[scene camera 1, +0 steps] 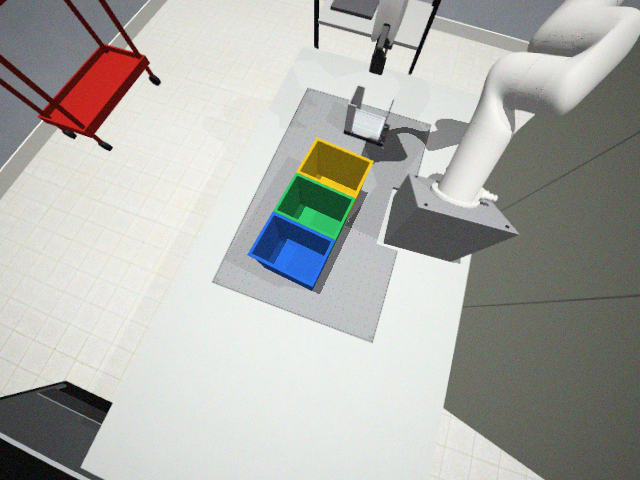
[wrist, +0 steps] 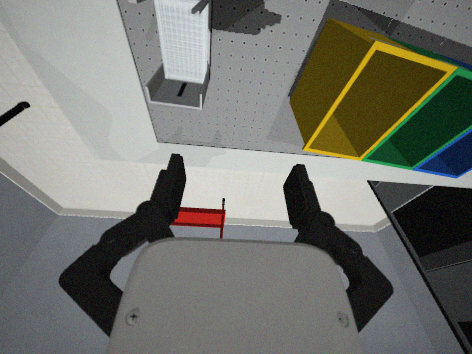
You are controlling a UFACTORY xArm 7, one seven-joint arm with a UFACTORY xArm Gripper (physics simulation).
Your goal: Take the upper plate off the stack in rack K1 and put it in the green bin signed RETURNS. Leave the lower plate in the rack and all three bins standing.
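Pixels of known places: gripper, fingertip midpoint: (scene camera 1: 380, 60) (wrist: 237, 170); arm's base, origin of the base link: (scene camera 1: 453, 196).
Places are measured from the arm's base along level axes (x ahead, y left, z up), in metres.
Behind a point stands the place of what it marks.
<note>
A white ribbed plate (scene camera 1: 368, 124) @(x 0.276, y -0.302, z -0.154 m) (wrist: 184, 42) @(x 0.282, y -0.312, z -0.157 m) lies on top in a small grey rack (scene camera 1: 355, 103) @(x 0.345, y -0.361, z -0.134 m) (wrist: 161, 91) @(x 0.348, y -0.354, z -0.099 m) with upright walls. The lower plate cannot be made out. The green bin (scene camera 1: 325, 200) @(x 0.330, y 0.075, z -0.091 m) (wrist: 425, 115) @(x 0.356, y 0.187, z -0.094 m) stands upright between the yellow bin (scene camera 1: 338, 161) @(x 0.329, y -0.058, z -0.075 m) (wrist: 309, 92) @(x 0.340, y -0.062, z -0.121 m) and the blue bin (scene camera 1: 305, 233) @(x 0.348, y 0.204, z -0.051 m) (wrist: 446, 156) @(x 0.443, y 0.307, z -0.070 m); no sign text is readable. My gripper (scene camera 1: 377, 64) @(x 0.289, y -0.211, z 0.147 m) (wrist: 237, 170) @(x 0.289, y -0.211, z 0.147 m) is open and empty, above and beyond the rack in the scene view. In the wrist view the rack shows ahead of the fingertips, to the left.
The rack and bins stand on a grey perforated board (scene camera 1: 356, 310) @(x 0.143, y 0.346, z -0.198 m) (wrist: 250, 115) @(x 0.447, y -0.166, z -0.198 m) on a white table (scene camera 1: 284, 387) @(x 0.281, y 0.612, z -0.211 m). The grey arm base block (scene camera 1: 444, 227) @(x 0.018, y 0.105, z 0.017 m) stands right of the bins. A red cart (scene camera 1: 98, 90) (wrist: 200, 218) stands on the floor, away from the table.
</note>
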